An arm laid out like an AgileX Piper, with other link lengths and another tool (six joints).
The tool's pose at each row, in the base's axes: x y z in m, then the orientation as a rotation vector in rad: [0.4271, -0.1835, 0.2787, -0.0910, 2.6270, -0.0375]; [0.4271, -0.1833, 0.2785, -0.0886, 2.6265, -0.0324]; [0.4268, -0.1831, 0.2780, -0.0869, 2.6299, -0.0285]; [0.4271, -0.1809, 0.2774, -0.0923, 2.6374, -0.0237]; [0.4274, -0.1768, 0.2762, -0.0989, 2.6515, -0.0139]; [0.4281, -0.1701, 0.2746, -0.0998, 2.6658, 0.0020]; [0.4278, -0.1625, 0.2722, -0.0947, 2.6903, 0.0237]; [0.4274, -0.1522, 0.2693, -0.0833, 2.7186, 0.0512]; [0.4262, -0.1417, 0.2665, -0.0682, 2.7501, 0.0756]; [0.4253, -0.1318, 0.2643, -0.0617, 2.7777, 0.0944]
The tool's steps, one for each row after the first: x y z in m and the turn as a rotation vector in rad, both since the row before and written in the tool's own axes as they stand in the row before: [0.0001, 0.0002, 0.0002, -0.0032, -0.0007, 0.0027]; [0.0005, 0.0002, 0.0003, -0.0026, 0.0032, 0.0020]; [-0.0001, 0.0022, 0.0007, -0.0047, 0.0074, -0.0028]; [0.0000, 0.0041, 0.0012, -0.0086, 0.0139, -0.0026]; [-0.0004, 0.0067, 0.0018, -0.0119, 0.0139, 0.0025]; [0.0008, 0.0076, 0.0021, -0.0151, 0.0238, 0.0079]; [0.0010, 0.0103, 0.0028, -0.0181, 0.0275, 0.0133]; [0.0017, 0.0105, 0.0026, -0.0152, 0.0309, 0.0153]; [0.0013, 0.0098, 0.0023, -0.0122, 0.0275, 0.0082]
